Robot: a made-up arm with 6 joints. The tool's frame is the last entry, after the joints.
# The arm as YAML. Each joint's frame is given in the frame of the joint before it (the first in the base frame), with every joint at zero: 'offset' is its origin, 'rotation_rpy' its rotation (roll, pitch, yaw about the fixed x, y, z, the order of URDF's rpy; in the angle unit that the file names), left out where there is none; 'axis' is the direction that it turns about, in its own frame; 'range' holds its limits. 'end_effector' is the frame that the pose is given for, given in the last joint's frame.
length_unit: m
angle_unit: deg
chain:
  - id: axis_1
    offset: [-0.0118, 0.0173, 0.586]
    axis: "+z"
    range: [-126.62, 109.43]
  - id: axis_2
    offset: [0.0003, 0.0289, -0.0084]
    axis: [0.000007, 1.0, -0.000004]
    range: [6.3, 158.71]
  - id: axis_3
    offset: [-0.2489, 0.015, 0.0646]
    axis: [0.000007, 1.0, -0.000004]
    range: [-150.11, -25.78]
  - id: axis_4
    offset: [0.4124, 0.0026, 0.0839]
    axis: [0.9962, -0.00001, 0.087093]
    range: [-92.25, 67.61]
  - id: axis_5
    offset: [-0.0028, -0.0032, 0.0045]
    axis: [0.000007, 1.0, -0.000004]
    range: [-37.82, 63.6]
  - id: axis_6
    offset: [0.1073, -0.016, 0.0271]
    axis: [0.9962, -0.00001, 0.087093]
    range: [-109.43, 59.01]
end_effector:
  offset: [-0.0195, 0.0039, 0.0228]
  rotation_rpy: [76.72, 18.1, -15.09]
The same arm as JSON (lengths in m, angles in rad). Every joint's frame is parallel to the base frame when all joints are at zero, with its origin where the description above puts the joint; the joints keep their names.
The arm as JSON. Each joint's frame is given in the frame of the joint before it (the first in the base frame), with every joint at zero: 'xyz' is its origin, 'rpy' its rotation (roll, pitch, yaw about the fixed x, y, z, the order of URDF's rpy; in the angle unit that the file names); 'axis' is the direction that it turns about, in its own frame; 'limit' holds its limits. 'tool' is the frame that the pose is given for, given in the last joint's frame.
{"units": {"length": "m", "angle": "rad"}, "joints": [
  {"name": "axis_1", "type": "revolute", "origin": {"xyz": [-0.0118, 0.0173, 0.586], "rpy": [0.0, 0.0, 0.0]}, "axis": [0.0, 0.0, 1.0], "limit": {"lower": -2.2099, "upper": 1.9099}},
  {"name": "axis_2", "type": "revolute", "origin": {"xyz": [0.0003, 0.0289, -0.0084], "rpy": [0.0, 0.0, 0.0]}, "axis": [0.0, 1.0, 0.0], "limit": {"lower": 0.11, "upper": 2.77}},
  {"name": "axis_3", "type": "revolute", "origin": {"xyz": [-0.2489, 0.015, 0.0646], "rpy": [0.0, 0.0, 0.0]}, "axis": [0.0, 1.0, 0.0], "limit": {"lower": -2.6199, "upper": -0.4499}},
  {"name": "axis_4", "type": "revolute", "origin": {"xyz": [0.4124, 0.0026, 0.0839], "rpy": [0.0, 0.0, 0.0]}, "axis": [0.9962, 0.0, 0.0871], "limit": {"lower": -1.6101, "upper": 1.18}},
  {"name": "axis_5", "type": "revolute", "origin": {"xyz": [-0.0028, -0.0032, 0.0045], "rpy": [0.0, 0.0, 0.0]}, "axis": [0.0, 1.0, 0.0], "limit": {"lower": -0.6601, "upper": 1.11}},
  {"name": "axis_6", "type": "revolute", "origin": {"xyz": [0.1073, -0.016, 0.0271], "rpy": [0.0, 0.0, 0.0]}, "axis": [0.9962, 0.0, 0.0871], "limit": {"lower": -1.9099, "upper": 1.0299}}
], "tool": {"origin": {"xyz": [-0.0195, 0.0039, 0.0228], "rpy": [1.339, 0.3159, -0.2634]}}}

